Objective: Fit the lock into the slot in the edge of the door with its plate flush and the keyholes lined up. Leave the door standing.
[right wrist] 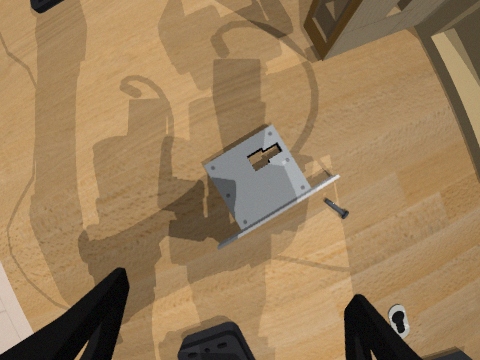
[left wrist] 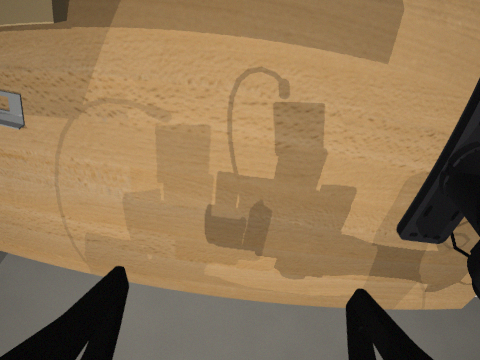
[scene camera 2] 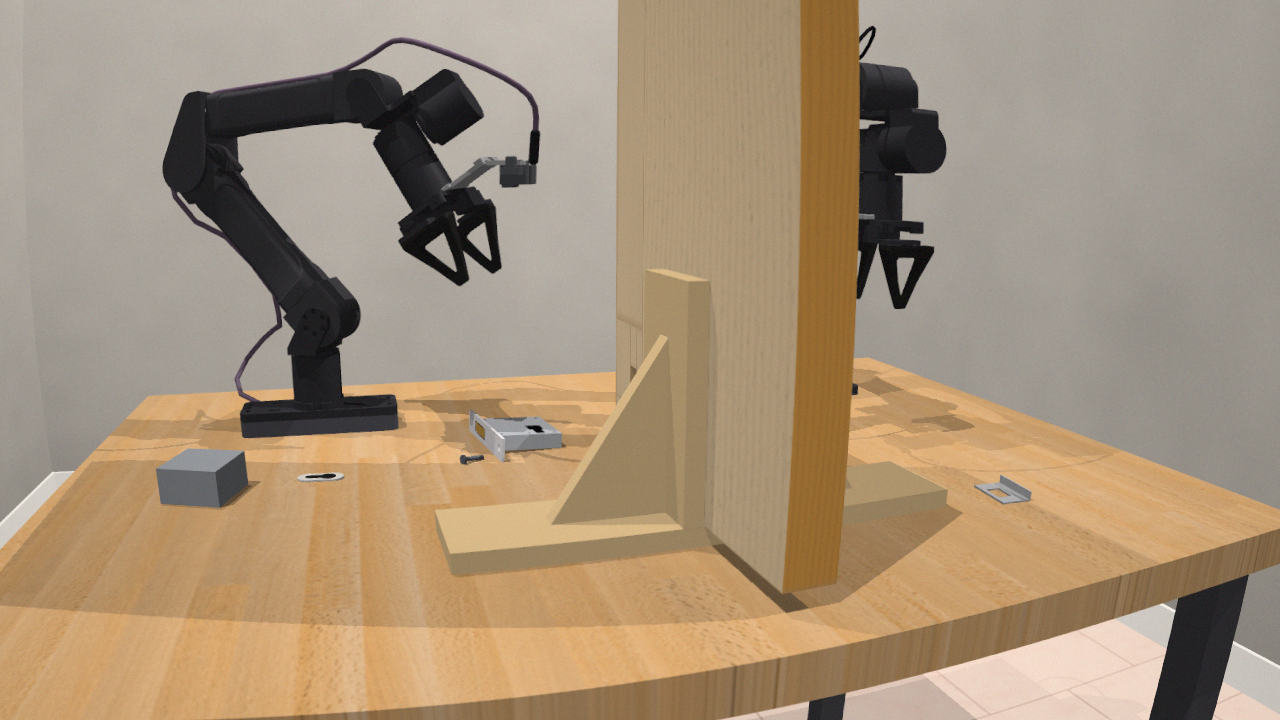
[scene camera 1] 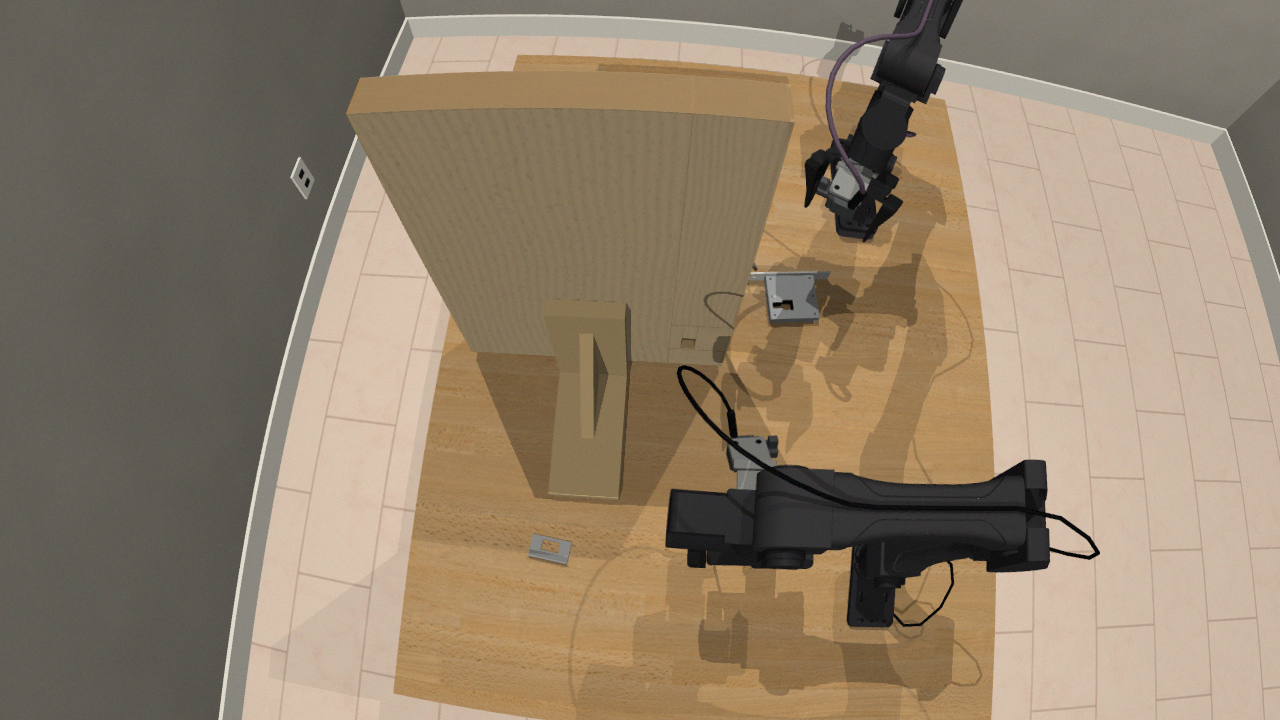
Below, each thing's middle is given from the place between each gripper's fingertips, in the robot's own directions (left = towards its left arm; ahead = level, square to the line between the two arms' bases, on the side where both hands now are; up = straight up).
Now: right hand (scene camera 2: pixel 481 276) 180 mm above the silver lock (scene camera 2: pixel 516 436), 40 mm to the right of it and 30 mm short of it. From my right hand the other things lie so: grey block (scene camera 2: pixel 196 477): 310 mm to the right, 180 mm below, 150 mm ahead; then angled metal plate (scene camera 2: pixel 1017 493): 450 mm to the left, 380 mm ahead, 190 mm below.
Right now the angled metal plate is 250 mm ahead of my left hand (scene camera 2: pixel 876 303) and 160 mm below it. Also, from my left hand: grey block 10 mm ahead, 760 mm to the right, 150 mm below; then silver lock 100 mm behind, 410 mm to the right, 160 mm below.
